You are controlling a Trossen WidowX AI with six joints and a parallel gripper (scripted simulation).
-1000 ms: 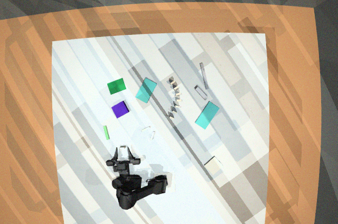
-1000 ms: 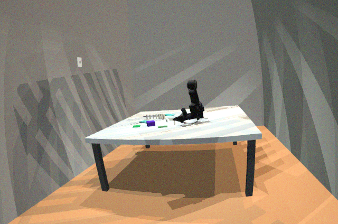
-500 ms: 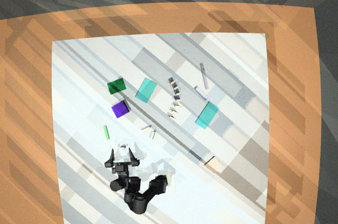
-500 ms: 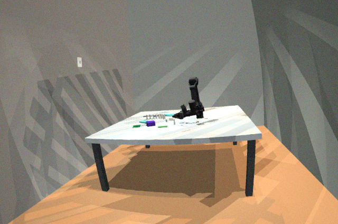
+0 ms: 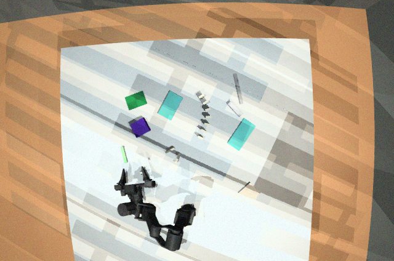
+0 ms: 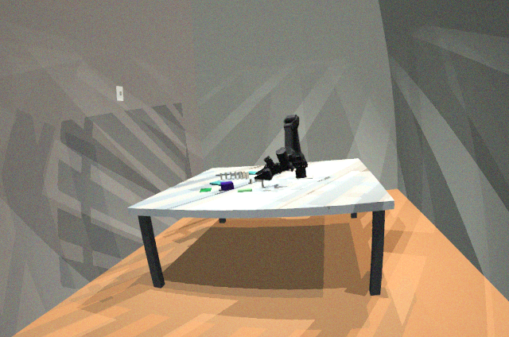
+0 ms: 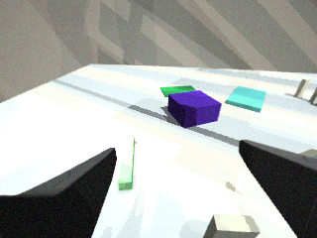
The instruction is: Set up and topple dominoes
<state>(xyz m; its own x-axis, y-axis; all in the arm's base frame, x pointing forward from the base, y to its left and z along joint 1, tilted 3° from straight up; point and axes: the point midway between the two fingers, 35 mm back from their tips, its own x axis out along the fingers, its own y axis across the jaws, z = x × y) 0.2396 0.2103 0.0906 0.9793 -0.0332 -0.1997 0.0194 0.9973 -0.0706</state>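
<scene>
Now: gripper tip 6 cm short of the light green stick, 5 cm to the right of it and 7 cm above it. The rest, counted from my gripper tip: cream tile 24 cm behind, 52 cm to the right, 7 cm below; then purple block 17 cm ahead, 6 cm to the right, 6 cm below; then green tile 31 cm ahead, 6 cm to the right, 7 cm below.
</scene>
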